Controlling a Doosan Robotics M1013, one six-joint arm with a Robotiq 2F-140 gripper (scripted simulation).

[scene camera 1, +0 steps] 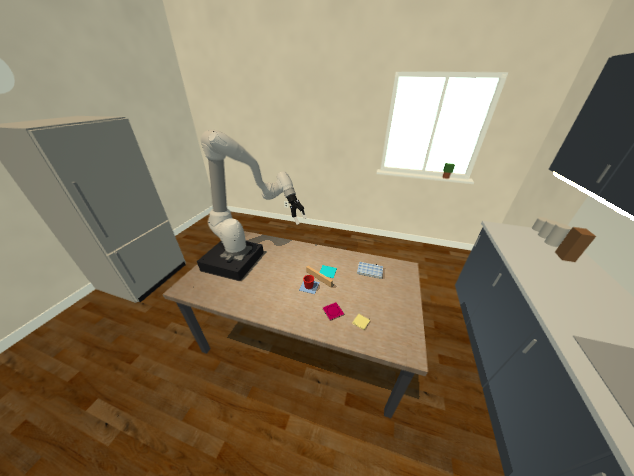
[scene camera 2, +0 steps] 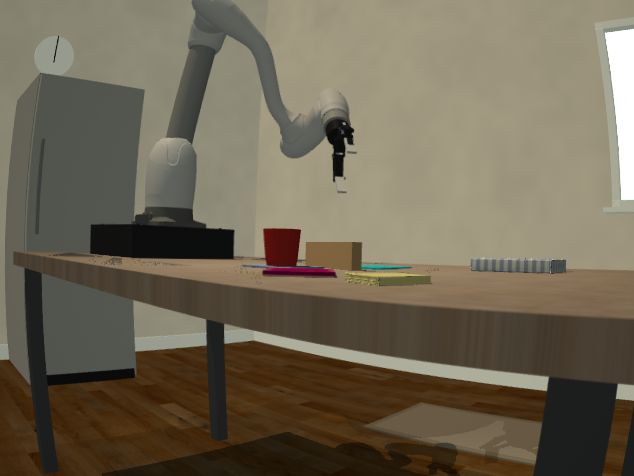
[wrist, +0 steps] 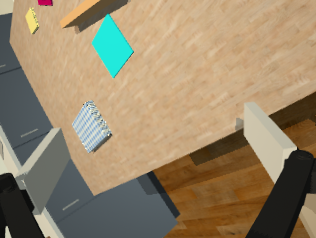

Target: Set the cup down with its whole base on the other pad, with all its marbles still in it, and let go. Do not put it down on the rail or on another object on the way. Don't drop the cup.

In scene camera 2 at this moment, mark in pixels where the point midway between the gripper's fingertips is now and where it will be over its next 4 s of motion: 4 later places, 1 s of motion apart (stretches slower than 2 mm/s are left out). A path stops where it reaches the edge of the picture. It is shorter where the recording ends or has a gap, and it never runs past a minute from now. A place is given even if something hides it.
My gripper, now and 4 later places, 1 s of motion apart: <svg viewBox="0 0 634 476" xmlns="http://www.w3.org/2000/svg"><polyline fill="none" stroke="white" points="346,172 331,200 288,213 282,211 281,245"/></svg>
